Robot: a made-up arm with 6 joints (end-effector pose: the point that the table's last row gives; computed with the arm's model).
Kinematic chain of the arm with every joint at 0, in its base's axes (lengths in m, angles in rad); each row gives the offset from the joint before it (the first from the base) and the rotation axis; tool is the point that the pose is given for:
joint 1: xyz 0 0 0.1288 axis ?
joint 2: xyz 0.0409 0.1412 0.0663 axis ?
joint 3: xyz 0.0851 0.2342 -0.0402 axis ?
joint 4: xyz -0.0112 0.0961 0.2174 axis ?
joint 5: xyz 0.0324 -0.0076 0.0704 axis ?
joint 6: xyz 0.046 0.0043 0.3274 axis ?
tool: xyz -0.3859 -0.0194 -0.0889
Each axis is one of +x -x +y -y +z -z.
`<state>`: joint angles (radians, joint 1 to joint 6).
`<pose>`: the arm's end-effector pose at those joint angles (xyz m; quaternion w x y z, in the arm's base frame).
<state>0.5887 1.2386 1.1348 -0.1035 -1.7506 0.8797</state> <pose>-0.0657 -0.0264 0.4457 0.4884 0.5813 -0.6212 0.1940</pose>
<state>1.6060 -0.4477 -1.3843 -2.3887 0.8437 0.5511</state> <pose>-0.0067 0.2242 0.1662 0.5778 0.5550 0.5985 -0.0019</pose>
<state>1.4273 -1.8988 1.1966 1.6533 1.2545 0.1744</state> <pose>0.3089 0.4810 0.0172 0.1459 0.4235 -0.8772 -0.1729</pose>
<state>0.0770 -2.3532 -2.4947 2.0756 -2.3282 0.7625</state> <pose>-0.0413 -0.0064 -0.0110 0.7296 0.6612 0.0472 -0.1680</pose>
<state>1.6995 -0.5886 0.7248 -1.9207 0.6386 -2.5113</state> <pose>0.0912 0.7756 1.0102 0.2012 0.7712 0.0092 -0.6039</pose>
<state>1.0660 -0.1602 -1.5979 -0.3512 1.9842 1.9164</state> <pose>-0.2016 0.3305 0.5093 0.1076 0.1079 0.9779 0.1430</pose>
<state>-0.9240 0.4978 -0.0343 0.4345 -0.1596 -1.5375</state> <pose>0.7162 -0.2995 0.5399 0.3308 0.4003 0.8259 0.2194</pose>
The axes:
joint 1: -y
joint 2: +x
joint 3: -z
joint 4: +x
joint 5: -z
joint 6: -y

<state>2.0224 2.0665 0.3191 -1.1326 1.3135 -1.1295</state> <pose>-0.8822 -0.6208 0.0785 0.8038 0.5333 0.0555 0.2578</pose>
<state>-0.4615 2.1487 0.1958 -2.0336 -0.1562 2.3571</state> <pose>0.6719 -0.1274 0.2056 0.6408 0.1346 -0.7546 -0.0426</pose>
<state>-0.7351 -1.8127 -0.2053 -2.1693 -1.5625 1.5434</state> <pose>-0.0348 0.1476 -0.1404 0.0838 0.4696 -0.7174 -0.5078</pose>
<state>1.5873 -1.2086 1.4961 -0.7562 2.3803 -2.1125</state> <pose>-0.0061 1.0430 0.7901 0.2867 -0.6232 0.7220 -0.0903</pose>
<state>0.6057 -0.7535 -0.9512 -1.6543 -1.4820 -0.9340</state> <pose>-0.3333 0.9097 -0.2570 0.1099 0.8977 -0.4005 0.1469</pose>
